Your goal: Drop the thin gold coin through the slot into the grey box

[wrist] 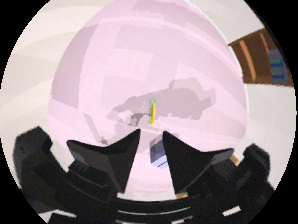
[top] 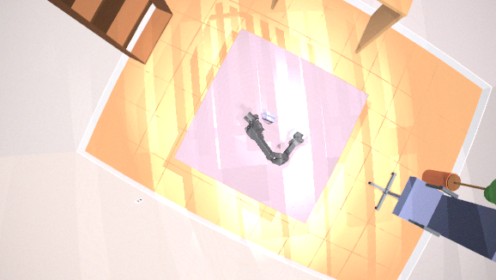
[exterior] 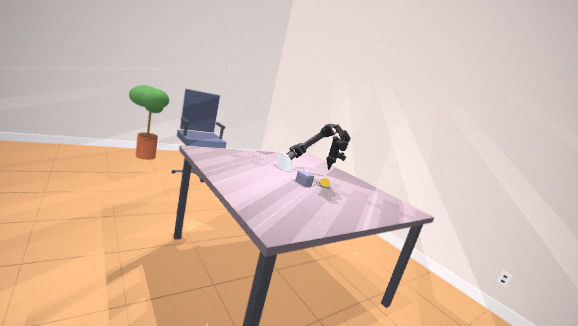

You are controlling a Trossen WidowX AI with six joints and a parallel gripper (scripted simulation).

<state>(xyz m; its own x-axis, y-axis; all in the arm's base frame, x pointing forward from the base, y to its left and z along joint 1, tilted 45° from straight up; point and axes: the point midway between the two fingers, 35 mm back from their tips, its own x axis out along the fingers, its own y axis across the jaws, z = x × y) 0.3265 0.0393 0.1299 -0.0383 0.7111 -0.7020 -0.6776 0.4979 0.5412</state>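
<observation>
Now: gripper tip 9 cm above the gold coin.
</observation>
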